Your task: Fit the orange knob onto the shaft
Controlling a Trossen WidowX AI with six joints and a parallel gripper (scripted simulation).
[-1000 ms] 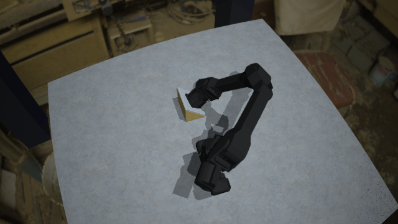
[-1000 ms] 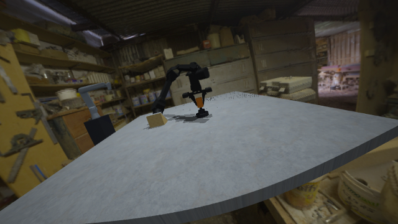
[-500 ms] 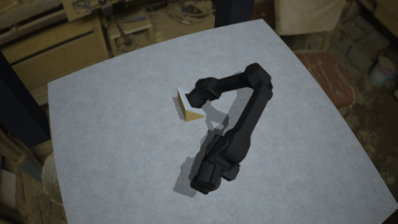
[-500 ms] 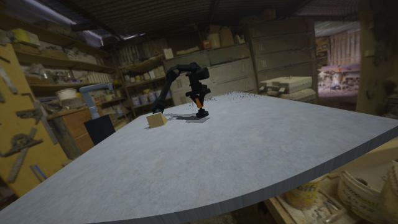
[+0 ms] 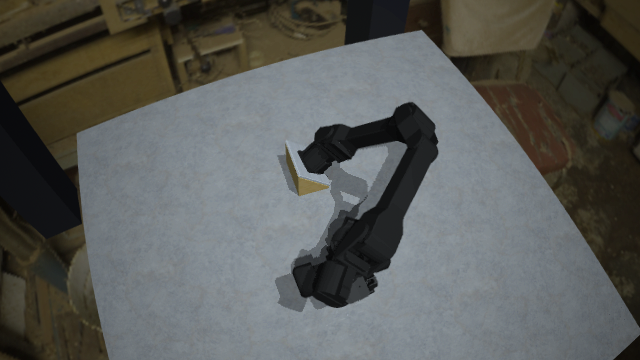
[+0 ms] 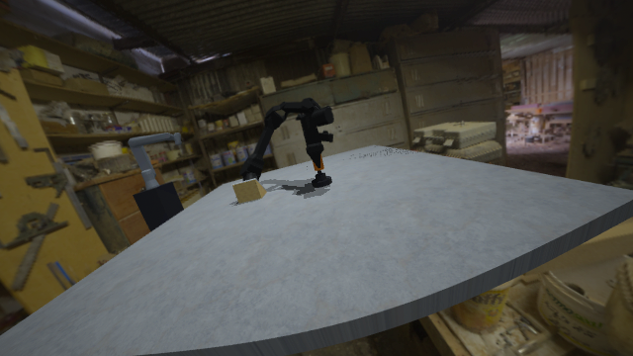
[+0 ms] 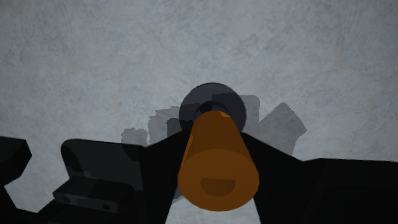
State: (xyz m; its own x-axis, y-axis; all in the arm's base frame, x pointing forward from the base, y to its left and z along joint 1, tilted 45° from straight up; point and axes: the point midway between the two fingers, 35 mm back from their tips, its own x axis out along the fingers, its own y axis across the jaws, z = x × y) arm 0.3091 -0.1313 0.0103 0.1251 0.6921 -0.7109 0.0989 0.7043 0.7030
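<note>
Now: the orange knob 2 cm above my gripper tip. From my gripper tip the other things lie so: dark round pedestal 4 cm below.
</note>
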